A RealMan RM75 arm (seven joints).
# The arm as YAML. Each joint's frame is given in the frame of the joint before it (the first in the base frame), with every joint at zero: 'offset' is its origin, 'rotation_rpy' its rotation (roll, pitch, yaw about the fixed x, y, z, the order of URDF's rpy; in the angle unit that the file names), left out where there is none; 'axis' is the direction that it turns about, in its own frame. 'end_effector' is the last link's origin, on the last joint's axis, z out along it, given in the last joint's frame.
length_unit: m
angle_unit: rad
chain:
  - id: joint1
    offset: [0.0, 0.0, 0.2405]
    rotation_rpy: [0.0, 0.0, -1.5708]
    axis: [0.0, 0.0, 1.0]
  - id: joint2
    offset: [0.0, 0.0, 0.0]
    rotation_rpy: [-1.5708, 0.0, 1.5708]
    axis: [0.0, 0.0, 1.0]
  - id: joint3
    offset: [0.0, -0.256, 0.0]
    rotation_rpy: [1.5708, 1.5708, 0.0]
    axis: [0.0, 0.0, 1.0]
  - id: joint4
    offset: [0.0, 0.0, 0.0]
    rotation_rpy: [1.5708, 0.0, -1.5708]
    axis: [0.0, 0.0, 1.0]
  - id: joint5
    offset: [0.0, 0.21, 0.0]
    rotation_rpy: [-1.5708, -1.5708, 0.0]
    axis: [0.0, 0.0, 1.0]
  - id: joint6
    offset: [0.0, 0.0, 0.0]
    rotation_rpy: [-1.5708, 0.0, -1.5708]
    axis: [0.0, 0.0, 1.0]
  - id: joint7
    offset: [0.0, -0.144, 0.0]
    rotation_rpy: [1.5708, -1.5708, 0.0]
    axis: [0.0, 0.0, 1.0]
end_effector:
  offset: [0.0, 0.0, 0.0]
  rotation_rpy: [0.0, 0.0, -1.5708]
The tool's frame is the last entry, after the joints.
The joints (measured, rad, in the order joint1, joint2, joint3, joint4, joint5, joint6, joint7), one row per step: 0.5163, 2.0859, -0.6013, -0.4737, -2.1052, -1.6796, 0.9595; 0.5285, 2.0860, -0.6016, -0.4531, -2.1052, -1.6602, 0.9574; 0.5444, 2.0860, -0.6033, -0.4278, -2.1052, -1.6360, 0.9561; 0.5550, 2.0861, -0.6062, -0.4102, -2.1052, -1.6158, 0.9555; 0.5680, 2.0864, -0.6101, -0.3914, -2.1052, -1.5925, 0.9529; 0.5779, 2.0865, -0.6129, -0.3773, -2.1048, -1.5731, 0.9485; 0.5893, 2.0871, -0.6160, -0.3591, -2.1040, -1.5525, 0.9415; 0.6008, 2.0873, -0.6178, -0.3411, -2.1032, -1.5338, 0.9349; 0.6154, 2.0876, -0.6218, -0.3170, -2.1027, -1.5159, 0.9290; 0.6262, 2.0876, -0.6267, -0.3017, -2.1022, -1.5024, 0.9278; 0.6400, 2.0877, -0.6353, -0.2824, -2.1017, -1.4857, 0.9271
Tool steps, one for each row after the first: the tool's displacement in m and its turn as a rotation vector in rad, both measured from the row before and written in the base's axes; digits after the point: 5 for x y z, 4 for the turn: -0.00165, 0.00252, -0.00394, -0.0017, -0.0014, -0.0055; -0.00230, 0.00314, -0.00495, -0.0037, -0.0028, -0.0064; -0.00121, 0.00215, -0.00375, -0.0023, -0.0051, -0.0059; -0.00168, 0.00272, -0.00420, -0.0014, -0.0076, -0.0033; -0.00111, 0.00226, -0.00312, 0.0015, -0.0075, -0.0012; -0.00159, 0.00200, -0.00401, 0.0002, -0.0064, 0.0000; -0.00171, 0.00194, -0.00364, 0.0001, -0.0051, 0.0002; -0.00273, 0.00133, -0.00486, -0.0069, -0.0029, 0.0012; -0.00194, 0.00120, -0.00325, -0.0059, -0.0043, 0.0003; -0.00250, 0.00115, -0.00431, -0.0099, -0.0066, 0.0012
